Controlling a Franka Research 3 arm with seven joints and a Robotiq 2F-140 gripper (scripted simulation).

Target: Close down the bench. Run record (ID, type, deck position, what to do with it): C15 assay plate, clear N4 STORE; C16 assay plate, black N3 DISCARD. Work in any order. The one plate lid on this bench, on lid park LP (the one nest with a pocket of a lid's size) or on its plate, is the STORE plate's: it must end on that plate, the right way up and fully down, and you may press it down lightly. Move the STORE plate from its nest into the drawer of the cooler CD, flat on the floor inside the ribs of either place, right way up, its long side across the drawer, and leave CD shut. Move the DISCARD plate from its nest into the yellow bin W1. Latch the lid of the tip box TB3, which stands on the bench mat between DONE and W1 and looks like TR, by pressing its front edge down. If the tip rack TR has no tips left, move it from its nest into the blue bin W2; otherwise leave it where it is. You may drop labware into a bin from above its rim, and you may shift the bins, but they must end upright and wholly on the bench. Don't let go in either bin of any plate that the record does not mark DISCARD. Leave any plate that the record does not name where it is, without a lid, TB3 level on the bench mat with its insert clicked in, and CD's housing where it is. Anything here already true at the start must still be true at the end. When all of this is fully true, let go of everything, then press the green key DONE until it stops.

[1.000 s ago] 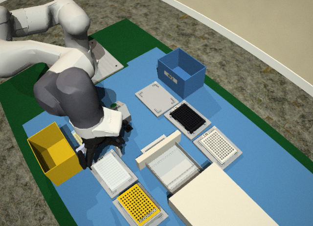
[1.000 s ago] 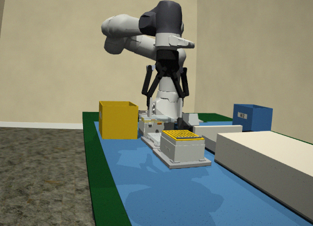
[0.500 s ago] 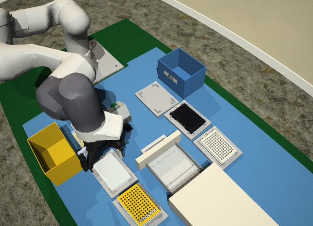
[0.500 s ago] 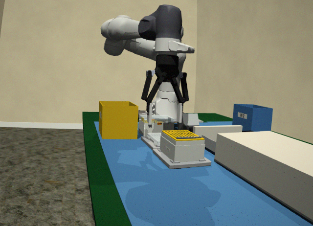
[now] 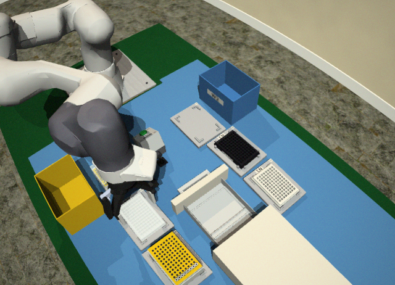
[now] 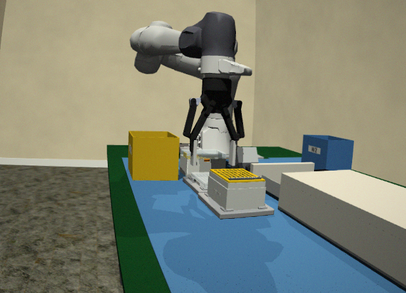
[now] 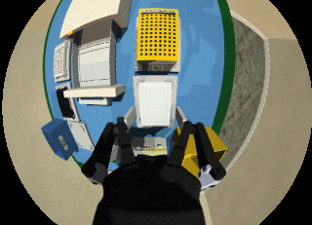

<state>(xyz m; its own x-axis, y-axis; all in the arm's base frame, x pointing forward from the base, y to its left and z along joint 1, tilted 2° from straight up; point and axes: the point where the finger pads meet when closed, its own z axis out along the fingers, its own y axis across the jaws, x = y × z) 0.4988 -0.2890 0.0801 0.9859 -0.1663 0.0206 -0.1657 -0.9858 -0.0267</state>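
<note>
My hand is 60 mm above the plate lid. Round my hand: nest N4 (80 mm below); then tip rack TR (160 mm ahead, 40 mm to the right, 30 mm below); then tip box TB3 (170 mm behind, 50 mm to the left, 40 mm below).
</note>
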